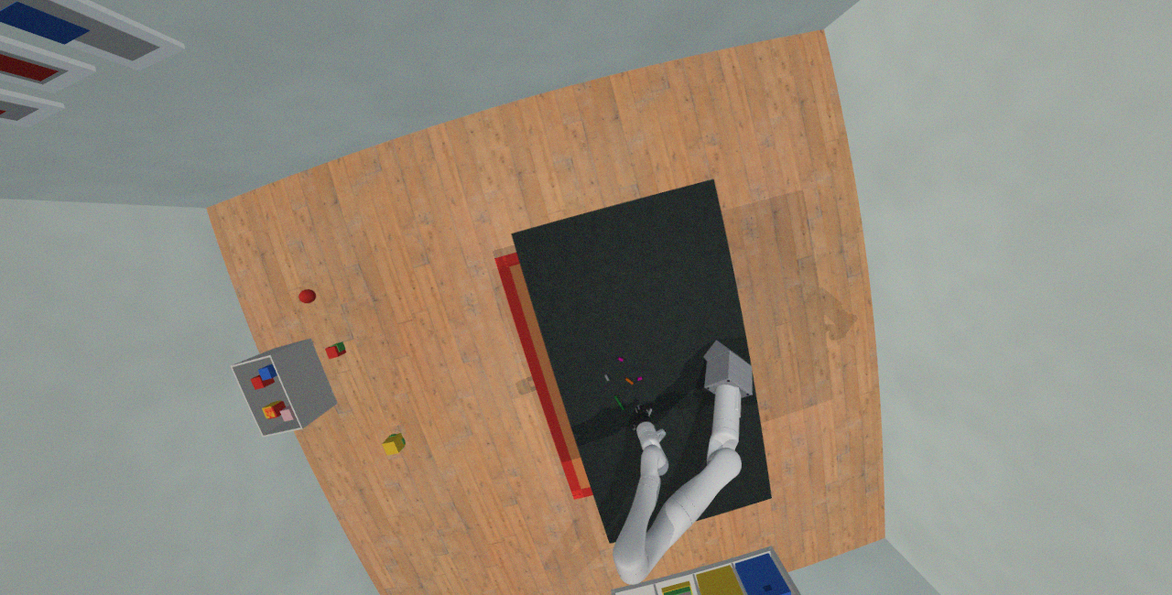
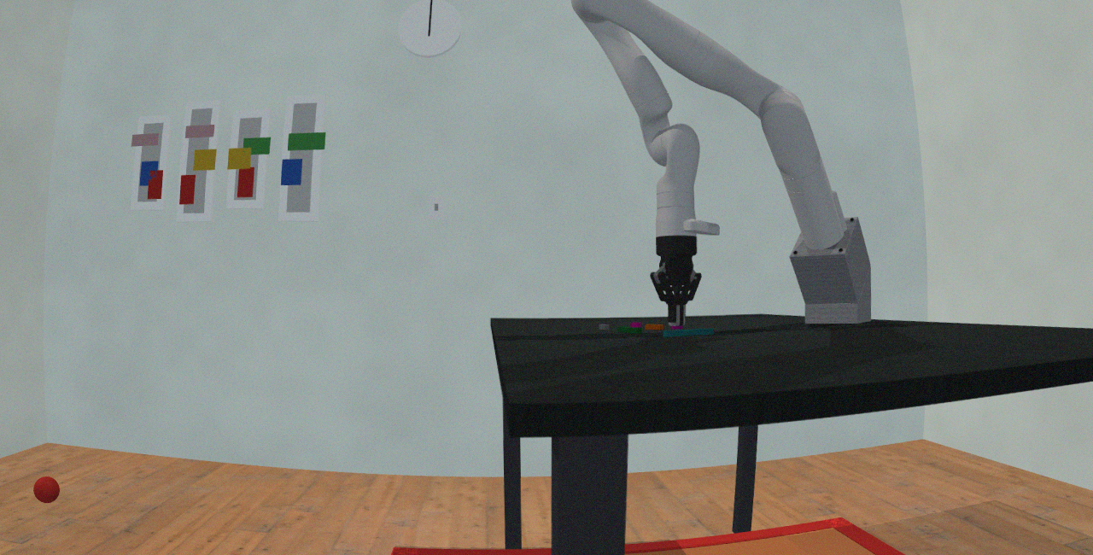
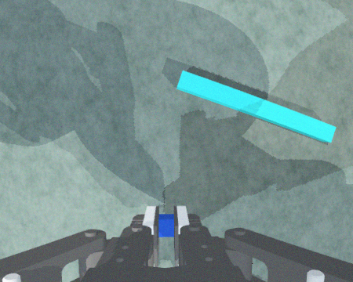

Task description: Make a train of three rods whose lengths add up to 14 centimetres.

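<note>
Right now my hand is 180 mm to the left of the grey rod, 110 mm short of it and 30 mm above it. The rest, counted from my hand: green rod: 80 mm ahead, 40 mm to the right, 30 mm below; then turquoise rod: 90 mm to the left, 30 mm below; then small blue rod: 10 mm below.
</note>
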